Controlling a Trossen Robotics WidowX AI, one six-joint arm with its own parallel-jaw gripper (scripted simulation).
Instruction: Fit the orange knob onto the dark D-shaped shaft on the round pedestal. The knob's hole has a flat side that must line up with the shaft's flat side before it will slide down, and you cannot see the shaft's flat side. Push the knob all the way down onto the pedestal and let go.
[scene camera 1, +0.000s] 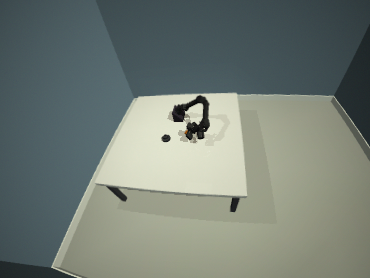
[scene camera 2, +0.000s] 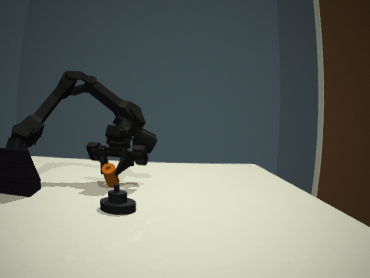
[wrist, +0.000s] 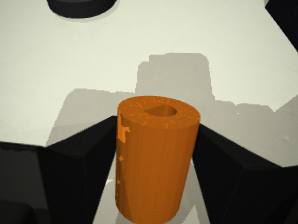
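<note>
Looking through the pictures, I find my gripper, and the wrist view has it as well. A round pedestal is there in the pictures too.
</note>
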